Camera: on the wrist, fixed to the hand. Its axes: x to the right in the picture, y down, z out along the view.
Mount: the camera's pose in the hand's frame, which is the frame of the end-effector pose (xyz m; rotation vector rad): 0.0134 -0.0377 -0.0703 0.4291 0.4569 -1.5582
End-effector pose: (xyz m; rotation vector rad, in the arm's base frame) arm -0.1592 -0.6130 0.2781 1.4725 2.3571 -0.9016
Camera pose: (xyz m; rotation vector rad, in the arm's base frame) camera -0.1891 -0.5725 0.3414 0.3457 -2.1418 0.8403
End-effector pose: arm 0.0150 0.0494 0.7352 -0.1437 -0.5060 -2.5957
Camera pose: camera -0.0156 0.0475 0.6604 -0.8218 0.7218 1.9285
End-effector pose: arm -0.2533 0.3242 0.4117 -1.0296 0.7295 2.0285
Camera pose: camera -0.1985 0.2981 0.3582 -1.1838 0.2937 0.2954
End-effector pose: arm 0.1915 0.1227 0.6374 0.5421 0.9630 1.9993
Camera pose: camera 0.1561 0.1171 0.5649 -0.4505 1.4224 0.4778
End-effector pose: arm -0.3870 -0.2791 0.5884 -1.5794 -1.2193 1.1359
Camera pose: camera -0.3266 -0.2641 0.6400 -0.2092 -1.2593 -0.0367
